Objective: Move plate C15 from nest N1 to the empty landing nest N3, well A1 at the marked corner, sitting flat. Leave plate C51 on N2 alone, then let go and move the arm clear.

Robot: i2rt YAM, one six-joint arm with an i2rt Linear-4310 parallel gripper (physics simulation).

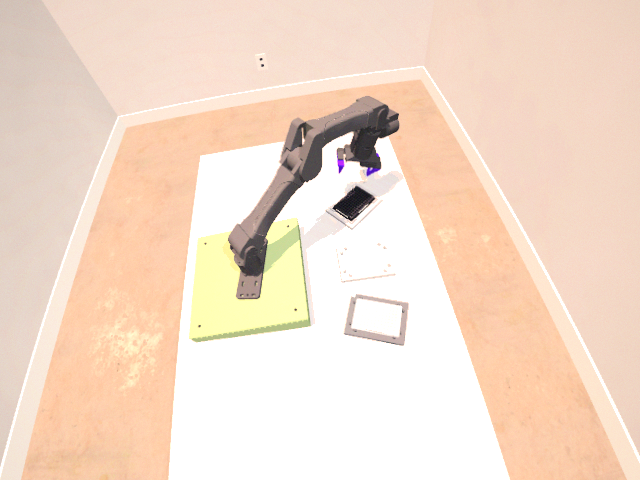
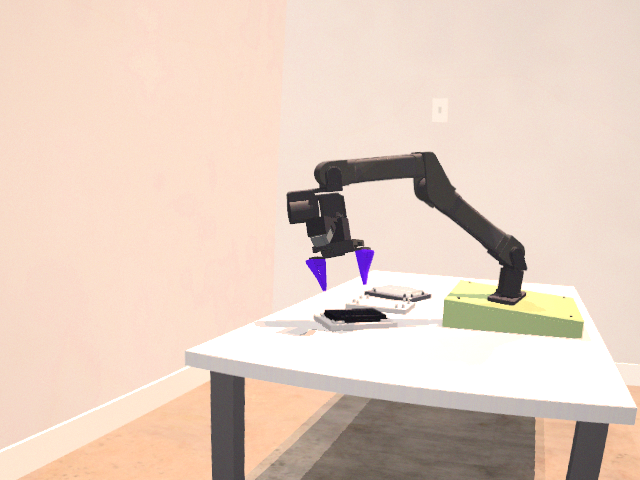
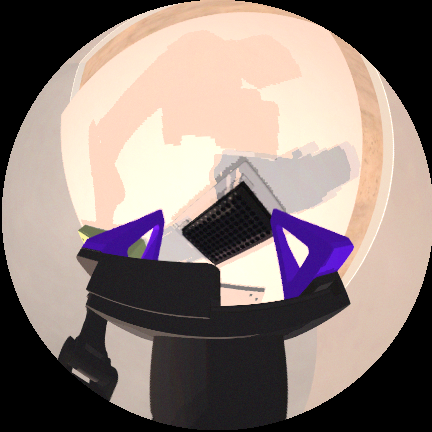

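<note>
A black well plate [image 1: 354,203] [image 2: 355,314] [image 3: 228,225] lies on a pale nest [image 1: 341,219] [image 2: 361,326] [image 3: 262,182], turned at an angle to the other nests. Small edge gaps are too fine to judge. The middle white nest [image 1: 364,260] [image 2: 382,305] carries small corner posts and no plate. A white plate [image 1: 377,317] [image 2: 395,290] lies in a dark grey nest [image 1: 349,317] [image 2: 419,296]. No labels or marked corner can be read. My gripper [image 1: 354,173] [image 2: 344,287] [image 3: 217,214] is open and empty, its purple fingers raised above the black plate and apart from it.
The arm stands on a yellow-green base block [image 1: 222,299] [image 2: 496,324] [image 3: 90,235] beside the row of nests. The white table [image 1: 320,413] [image 2: 413,361] ends a short way beyond the black plate. The arm's shadow falls around that plate. Walls stand beyond the table.
</note>
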